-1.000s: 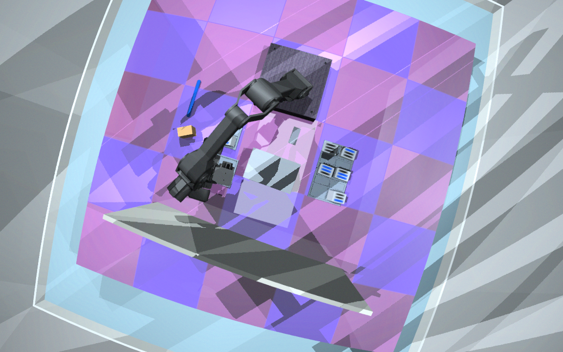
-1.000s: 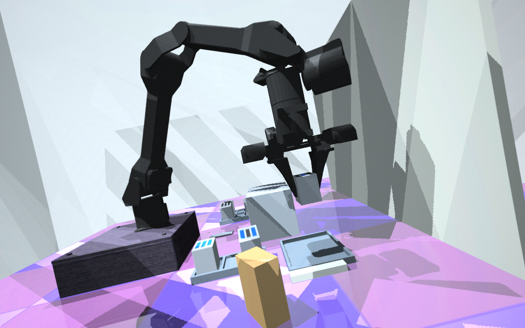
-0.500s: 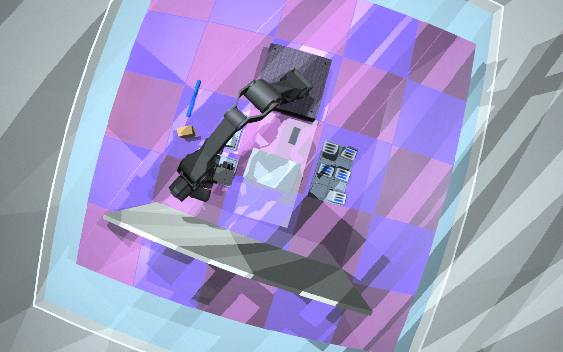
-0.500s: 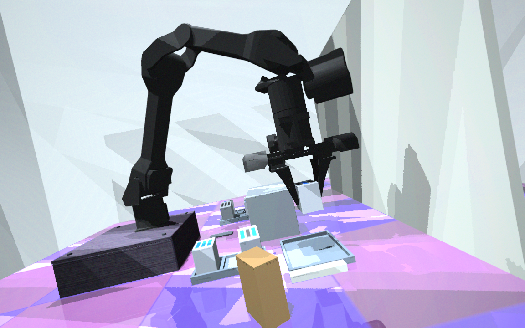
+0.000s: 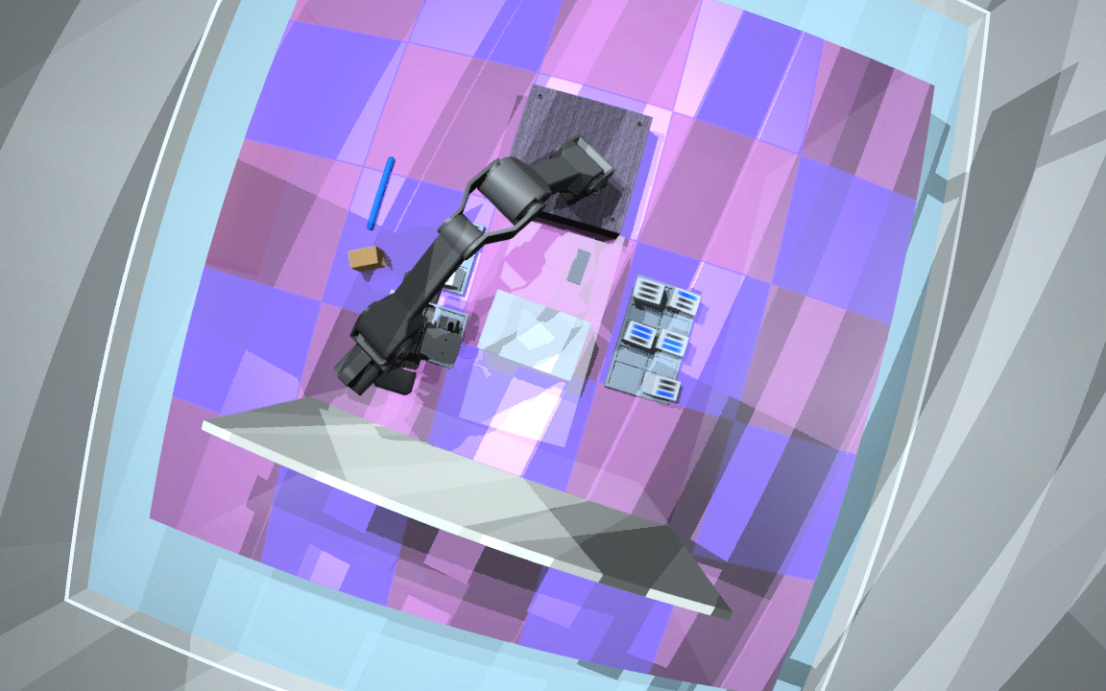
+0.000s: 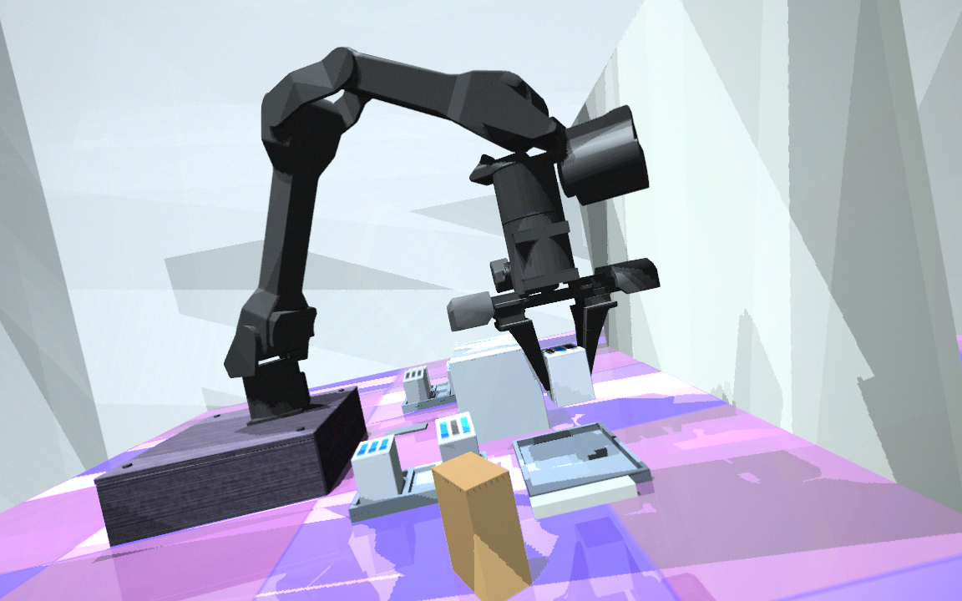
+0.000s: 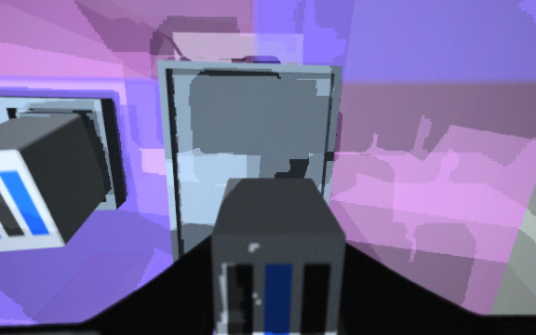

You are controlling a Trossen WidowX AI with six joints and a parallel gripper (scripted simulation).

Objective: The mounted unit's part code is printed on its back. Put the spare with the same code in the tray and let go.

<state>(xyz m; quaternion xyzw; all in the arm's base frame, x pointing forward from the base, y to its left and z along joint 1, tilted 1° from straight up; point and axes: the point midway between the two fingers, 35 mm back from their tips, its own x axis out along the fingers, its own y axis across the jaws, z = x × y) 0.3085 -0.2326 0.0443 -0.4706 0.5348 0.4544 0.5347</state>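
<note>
Right now my gripper tip is 1 cm past the tray, 1 cm to the right of it and 7 cm above it. Also, from my gripper tip: blue rod 24 cm behind, 12 cm to the right, 7 cm below; then wall panel 22 cm ahead, 15 cm to the left, 15 cm above; then rack 5 cm behind, 40 cm to the left, 6 cm below.
</note>
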